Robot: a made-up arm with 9 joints. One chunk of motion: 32 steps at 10 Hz.
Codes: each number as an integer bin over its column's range. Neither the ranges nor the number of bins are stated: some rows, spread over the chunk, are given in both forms.
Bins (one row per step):
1: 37 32 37 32 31 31
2: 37 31 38 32 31 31
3: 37 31 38 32 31 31
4: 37 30 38 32 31 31
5: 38 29 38 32 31 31
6: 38 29 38 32 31 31
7: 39 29 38 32 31 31
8: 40 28 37 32 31 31
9: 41 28 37 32 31 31
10: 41 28 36 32 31 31
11: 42 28 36 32 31 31
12: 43 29 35 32 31 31
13: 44 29 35 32 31 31
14: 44 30 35 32 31 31
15: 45 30 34 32 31 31
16: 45 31 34 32 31 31
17: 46 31 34 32 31 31
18: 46 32 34 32 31 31
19: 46 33 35 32 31 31
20: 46 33 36 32 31 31
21: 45 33 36 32 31 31
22: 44 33 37 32 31 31
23: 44 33 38 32 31 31
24: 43 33 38 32 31 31
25: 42 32 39 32 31 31
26: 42 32 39 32 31 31
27: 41 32 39 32 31 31
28: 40 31 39 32 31 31
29: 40 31 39 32 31 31
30: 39 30 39 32 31 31
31: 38 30 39 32 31 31
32: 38 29 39 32 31 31
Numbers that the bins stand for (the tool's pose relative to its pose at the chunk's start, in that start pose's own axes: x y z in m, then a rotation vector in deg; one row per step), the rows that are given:
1: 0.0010 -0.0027 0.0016 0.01 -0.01 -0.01
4: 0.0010 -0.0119 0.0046 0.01 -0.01 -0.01
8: 0.0124 -0.0211 0.0016 0.01 -0.01 -0.01
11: 0.0200 -0.0211 -0.0014 0.01 -0.01 -0.01
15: 0.0314 -0.0119 -0.0075 0.01 -0.01 -0.01
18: 0.0352 -0.0027 -0.0075 0.01 -0.01 -0.01
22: 0.0276 0.0019 0.0016 0.01 -0.01 -0.01
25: 0.0200 -0.0027 0.0076 0.01 -0.01 -0.01
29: 0.0124 -0.0073 0.0076 0.01 -0.01 -0.01
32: 0.0048 -0.0165 0.0076 0.01 -0.01 -0.01
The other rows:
2: 0.0010 -0.0073 0.0046 0.01 -0.01 -0.01
3: 0.0010 -0.0073 0.0046 0.01 -0.01 -0.01
5: 0.0048 -0.0165 0.0046 0.01 -0.01 -0.01
6: 0.0048 -0.0165 0.0046 0.01 -0.01 -0.01
7: 0.0086 -0.0165 0.0046 0.01 -0.01 -0.01
9: 0.0162 -0.0211 0.0016 0.01 -0.01 -0.01
10: 0.0162 -0.0211 -0.0014 0.01 -0.01 -0.01
12: 0.0238 -0.0165 -0.0044 0.01 -0.01 -0.01
13: 0.0276 -0.0165 -0.0044 0.01 -0.01 -0.01
14: 0.0276 -0.0119 -0.0044 0.01 -0.01 -0.01
16: 0.0314 -0.0073 -0.0075 0.01 -0.01 -0.01
17: 0.0352 -0.0073 -0.0075 0.01 -0.01 -0.01
19: 0.0352 0.0019 -0.0044 0.01 -0.01 -0.01
20: 0.0352 0.0019 -0.0014 0.01 -0.01 -0.01
21: 0.0314 0.0019 -0.0014 0.01 -0.01 -0.01
23: 0.0276 0.0019 0.0046 0.01 -0.01 -0.01
24: 0.0238 0.0019 0.0046 0.01 -0.01 -0.01
26: 0.0200 -0.0027 0.0076 0.01 -0.01 -0.01
27: 0.0162 -0.0027 0.0076 0.01 -0.01 -0.01
28: 0.0124 -0.0073 0.0076 0.01 -0.01 -0.01
30: 0.0086 -0.0119 0.0076 0.01 -0.01 -0.01
31: 0.0048 -0.0119 0.0076 0.01 -0.01 -0.01

